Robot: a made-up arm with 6 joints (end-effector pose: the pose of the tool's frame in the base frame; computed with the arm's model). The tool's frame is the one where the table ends.
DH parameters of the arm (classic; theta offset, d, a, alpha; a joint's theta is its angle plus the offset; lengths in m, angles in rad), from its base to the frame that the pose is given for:
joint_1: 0 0.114 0 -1.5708
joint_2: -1.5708 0 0.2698 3.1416
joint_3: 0 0 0 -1.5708
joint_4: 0 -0.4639 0 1.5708
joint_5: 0 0.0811 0 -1.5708
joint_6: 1.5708 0 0 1.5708
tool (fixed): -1.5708 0 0 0
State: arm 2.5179 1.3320 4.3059 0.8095 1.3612 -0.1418
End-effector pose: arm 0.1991 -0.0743 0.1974 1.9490 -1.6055 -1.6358
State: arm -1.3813 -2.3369 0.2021 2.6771 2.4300 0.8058
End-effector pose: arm -0.0413 0.6002 0.1599 1.7085 -1.0698 -0.6547
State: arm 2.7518 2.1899 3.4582 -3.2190 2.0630 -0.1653
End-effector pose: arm -0.3563 0.0589 0.4021 0.4407 2.3184 -0.3759
Working (the frame after each row of the table, in the pose's form):
after joint_1: 0.0000 0.0000 0.1140 -0.3963 -2.0077 2.0077
after joint_2: -0.2032 0.0835 -0.0426 -0.2104 1.8268 1.6098
after joint_3: -0.2032 0.0835 -0.0426 2.9916 -0.5906 0.4559
after joint_4: -0.3311 0.1360 0.4003 -0.6651 -2.0851 2.2396
after joint_5: -0.3563 0.0589 0.4021 0.1010 0.7740 -0.3087
after joint_6: -0.3563 0.0589 0.4021 1.9548 1.3303 0.4020

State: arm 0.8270 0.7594 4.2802 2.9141 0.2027 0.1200
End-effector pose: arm -0.2196 -0.1220 0.1210 0.2601 -0.0234 -2.3592
Working (the frame after each row of the table, in the pose's form):
after joint_1: 0.0000 0.0000 0.1140 -1.4725 -0.6461 0.6461
after joint_2: 0.1258 0.1367 0.3097 1.7229 0.0134 1.2588
after joint_3: 0.1258 0.1367 0.3097 -0.4913 1.1196 0.7246
after joint_4: -0.1660 -0.1804 0.1379 -0.4085 -1.8227 -0.8635
after joint_5: -0.2196 -0.1220 0.1210 -1.5601 -0.8477 -2.0461
after joint_6: -0.2196 -0.1220 0.1210 0.1345 -0.1611 -0.7957

